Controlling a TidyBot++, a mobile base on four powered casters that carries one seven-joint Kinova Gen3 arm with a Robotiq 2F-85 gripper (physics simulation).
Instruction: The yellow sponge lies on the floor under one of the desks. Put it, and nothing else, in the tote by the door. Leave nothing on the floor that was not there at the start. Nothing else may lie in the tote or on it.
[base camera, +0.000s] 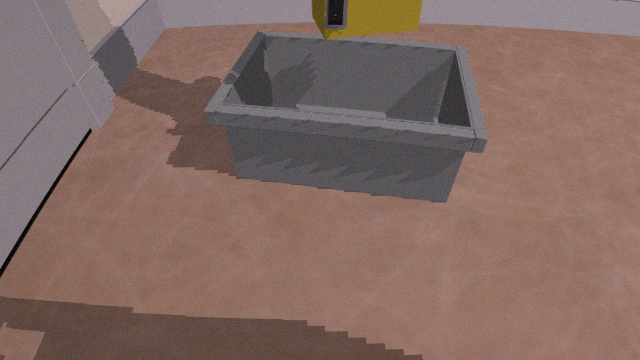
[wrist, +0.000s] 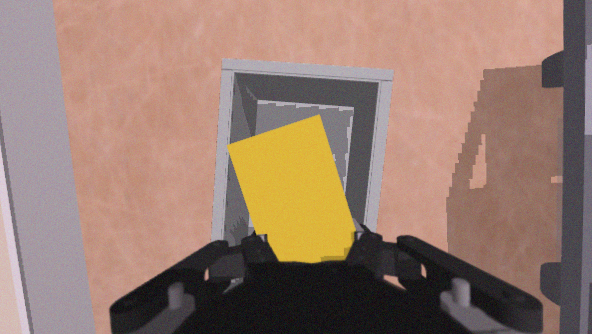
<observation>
A grey tote shows in the base camera view and in the wrist view. The same spot on the grey tote: (wrist: 256, 96) is (base camera: 440, 109).
</observation>
